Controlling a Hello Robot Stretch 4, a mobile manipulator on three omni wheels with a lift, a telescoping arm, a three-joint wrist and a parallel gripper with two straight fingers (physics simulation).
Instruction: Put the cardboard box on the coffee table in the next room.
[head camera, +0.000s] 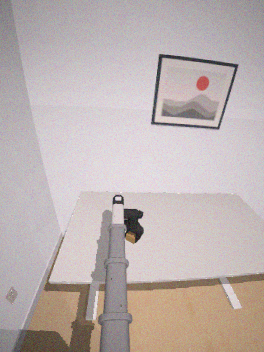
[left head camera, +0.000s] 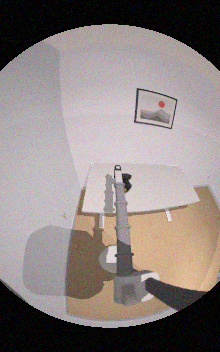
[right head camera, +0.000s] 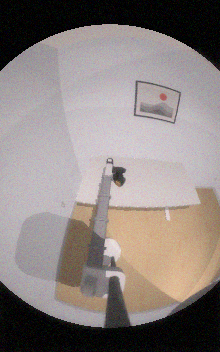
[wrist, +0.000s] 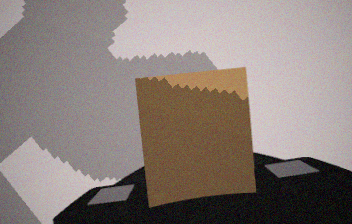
Scene:
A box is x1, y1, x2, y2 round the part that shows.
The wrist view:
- my gripper: [53, 152, 351, 223]
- brown cardboard box: [135, 67, 255, 207]

